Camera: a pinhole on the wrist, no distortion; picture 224 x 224 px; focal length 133.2 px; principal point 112.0 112.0 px. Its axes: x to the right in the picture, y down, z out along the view. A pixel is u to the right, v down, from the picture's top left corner.
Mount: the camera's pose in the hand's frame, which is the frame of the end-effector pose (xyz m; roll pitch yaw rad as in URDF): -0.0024 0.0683 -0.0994 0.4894 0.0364 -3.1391
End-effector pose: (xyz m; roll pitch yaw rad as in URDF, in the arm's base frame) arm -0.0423 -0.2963 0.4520 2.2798 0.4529 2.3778
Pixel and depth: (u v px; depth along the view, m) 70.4 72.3 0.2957
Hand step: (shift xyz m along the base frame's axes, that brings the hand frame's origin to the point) 0.0974 0.2936 0.0869
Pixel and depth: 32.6 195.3 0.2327
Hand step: 0.0594 0.1762 -0.1264
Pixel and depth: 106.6 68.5 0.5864
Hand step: 0.3451 0.4774 0.1556
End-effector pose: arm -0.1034 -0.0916 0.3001 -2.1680 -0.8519 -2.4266
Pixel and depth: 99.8 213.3 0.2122
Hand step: 0.0113 -0.1510 -0.0691
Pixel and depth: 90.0 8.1 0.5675
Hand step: -0.6043 -0.1993 -0.4087
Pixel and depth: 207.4 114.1 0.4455
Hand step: 0.0037 -0.1076 -0.5060
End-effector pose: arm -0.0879 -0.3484 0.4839 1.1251 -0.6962 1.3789
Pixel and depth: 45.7 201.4 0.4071
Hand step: 0.3460 -0.0471 0.2609
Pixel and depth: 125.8 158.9 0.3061
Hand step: 0.1142 -0.1890 0.1243
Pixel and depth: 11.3 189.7 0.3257
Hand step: 0.2430 0.0200 0.2797
